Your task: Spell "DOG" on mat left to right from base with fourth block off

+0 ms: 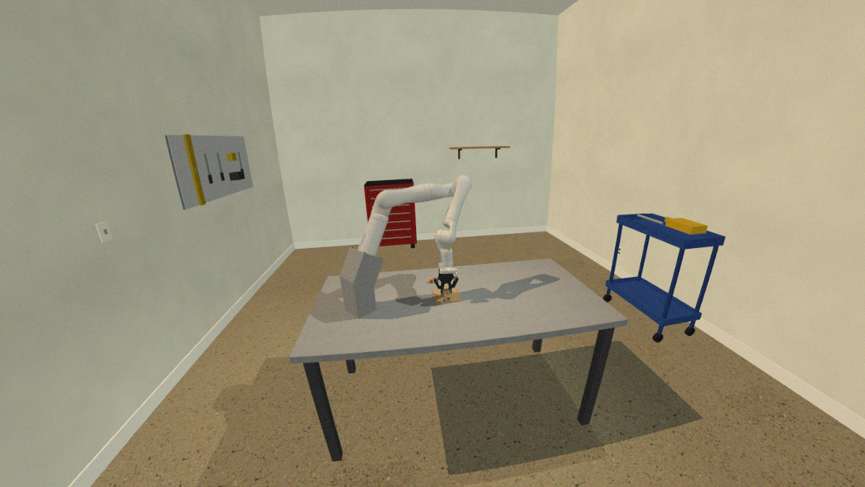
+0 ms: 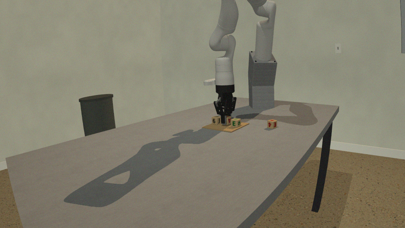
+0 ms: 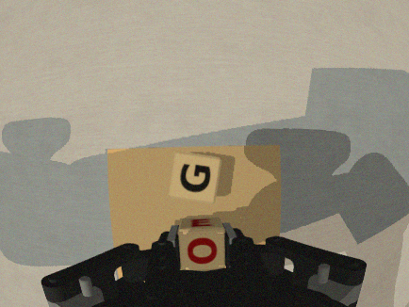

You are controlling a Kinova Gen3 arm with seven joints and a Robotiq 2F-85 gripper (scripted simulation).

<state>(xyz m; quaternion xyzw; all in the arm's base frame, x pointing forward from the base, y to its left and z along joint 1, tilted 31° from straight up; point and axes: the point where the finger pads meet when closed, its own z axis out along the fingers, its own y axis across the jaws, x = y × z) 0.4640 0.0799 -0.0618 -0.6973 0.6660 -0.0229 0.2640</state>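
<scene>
My hand is right at the O block. Also, from my hand: tan mat: 30 mm below; G block: 50 mm to the right, 10 mm below, 10 mm ahead; D block: 50 mm to the left, 10 mm below.
</scene>
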